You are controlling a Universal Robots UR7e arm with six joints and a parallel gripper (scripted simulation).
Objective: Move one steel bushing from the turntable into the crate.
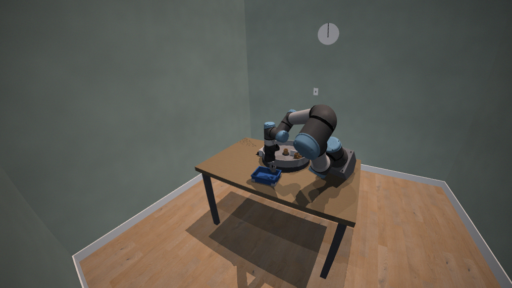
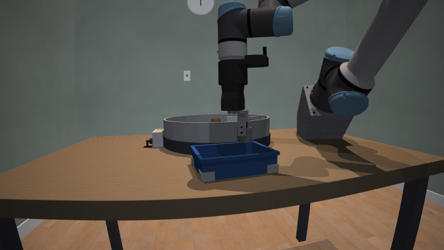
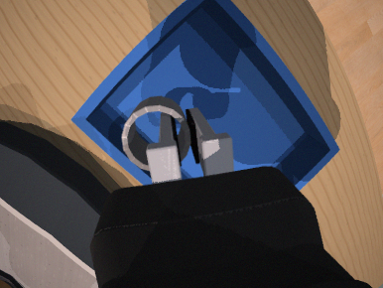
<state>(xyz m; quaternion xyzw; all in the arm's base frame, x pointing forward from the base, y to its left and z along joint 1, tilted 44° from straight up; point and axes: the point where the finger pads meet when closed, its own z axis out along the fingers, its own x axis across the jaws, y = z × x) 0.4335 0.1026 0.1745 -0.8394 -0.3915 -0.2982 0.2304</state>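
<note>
My gripper is now 3 cm short of the blue crate, 2 cm to the right of it and 7 cm above it. Also, from my hand: grey round turntable: 1 cm ahead, 33 cm to the right, 4 cm below.
</note>
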